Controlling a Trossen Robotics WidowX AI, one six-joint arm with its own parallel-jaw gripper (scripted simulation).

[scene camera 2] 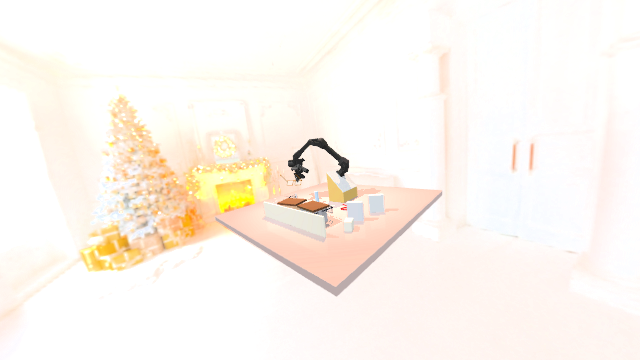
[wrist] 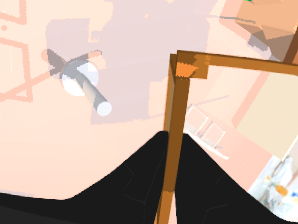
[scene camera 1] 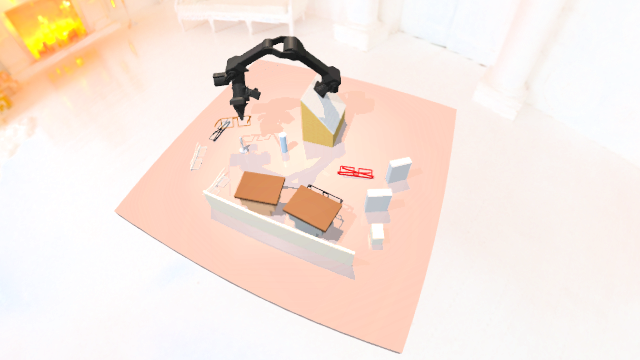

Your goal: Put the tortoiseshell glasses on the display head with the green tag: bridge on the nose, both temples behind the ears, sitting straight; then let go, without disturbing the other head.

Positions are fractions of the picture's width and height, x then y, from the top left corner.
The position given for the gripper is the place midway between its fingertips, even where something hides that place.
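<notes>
You'd see the gripper (wrist: 0.58, 0.63) here, and there's a white post (wrist: 0.27, 0.35) too, plus a low white wall (scene camera 1: 0.42, 0.63).
</notes>
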